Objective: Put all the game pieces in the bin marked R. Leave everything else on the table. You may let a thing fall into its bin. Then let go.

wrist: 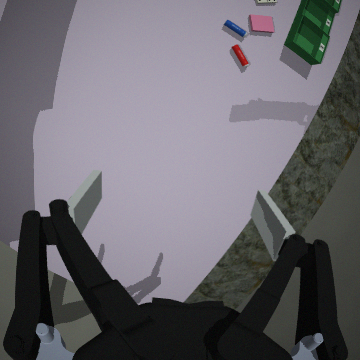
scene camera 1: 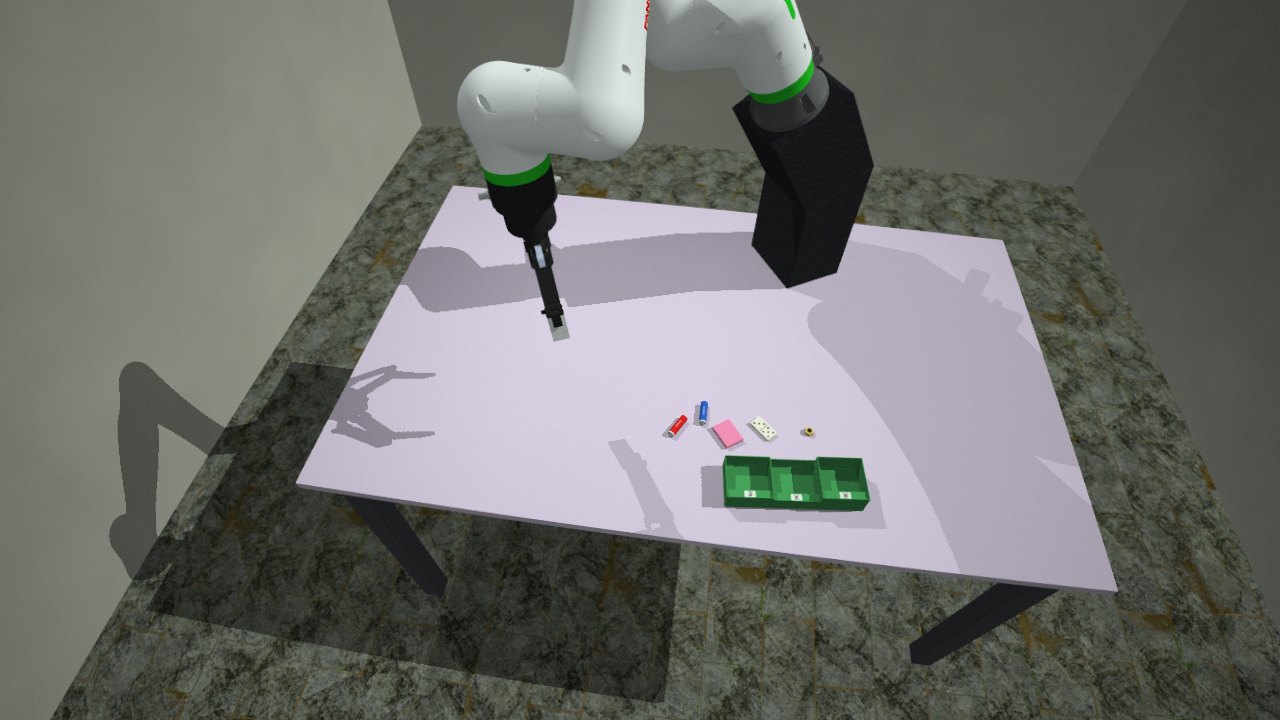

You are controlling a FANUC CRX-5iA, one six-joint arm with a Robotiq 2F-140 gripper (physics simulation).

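Frame: origin at the arm's base, x ahead, y left, z up, level; millimetres.
Seen in the pictures: gripper, between the fingertips: (wrist: 179,194); arm's base, origin of its link: (scene camera 1: 789,100).
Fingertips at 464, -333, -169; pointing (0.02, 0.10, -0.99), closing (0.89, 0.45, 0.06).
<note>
Offsets run from my fingertips to a thing's top centre, as dx, dy, dz. Level surfaces: height alone.
A white domino-like piece with dark dots @(-15, +395, -264) (scene camera 1: 762,428) (wrist: 266,1) lies flat on the table, cut off at the top edge of the wrist view. A small yellow and dark piece @(-27, +484, -263) (scene camera 1: 809,431) lies to its right in the scene view; its kind is too small to tell. A green three-part bin block @(+100, +459, -225) (scene camera 1: 794,495) (wrist: 301,49) stands in front of them. Each part has a small white label; the letters are too small to read. My gripper (scene camera 1: 557,329) (wrist: 179,194) is wide open and empty, above the table, well to the left of and behind the pieces.
A pink block @(+13, +328, -261) (scene camera 1: 727,434) (wrist: 262,24), a blue battery-like cylinder @(-23, +274, -257) (scene camera 1: 703,412) (wrist: 235,28) and a red one @(+18, +230, -257) (scene camera 1: 677,426) (wrist: 240,55) lie left of the domino. The black robot pedestal (scene camera 1: 810,188) stands at the back of the table @(dz -271) (scene camera 1: 501,411).
</note>
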